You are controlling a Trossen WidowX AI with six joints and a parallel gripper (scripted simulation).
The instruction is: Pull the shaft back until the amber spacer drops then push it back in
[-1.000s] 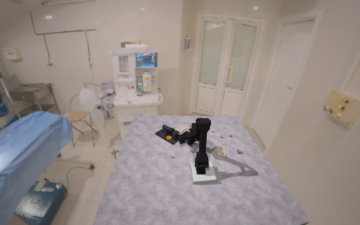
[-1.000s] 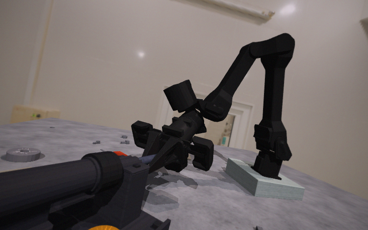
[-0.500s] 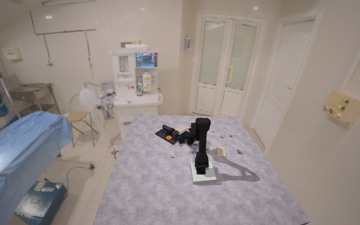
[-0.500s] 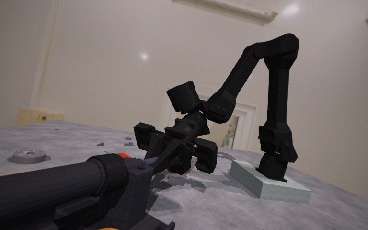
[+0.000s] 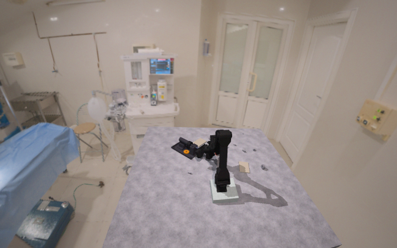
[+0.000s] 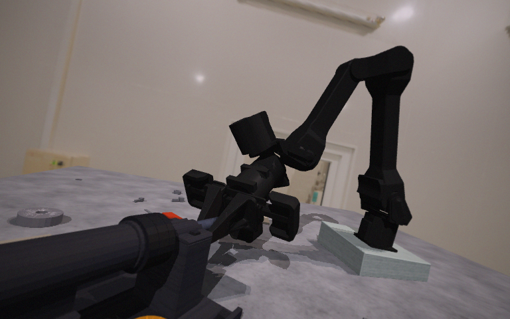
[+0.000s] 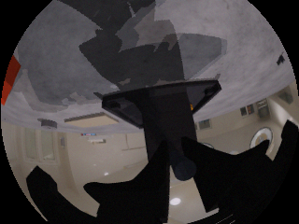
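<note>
Right now the amber spacer is 9 cm to the left of my gripper tip, 5 cm below it and 3 cm ahead of it. The rest, counted from my gripper tip: shaft: 3 cm to the left, 2 cm ahead, 2 cm above; red-handled tool: 23 cm to the right, 7 cm ahead, 6 cm below; grey ring: 26 cm ahead, 15 cm to the right, 5 cm below.
</note>
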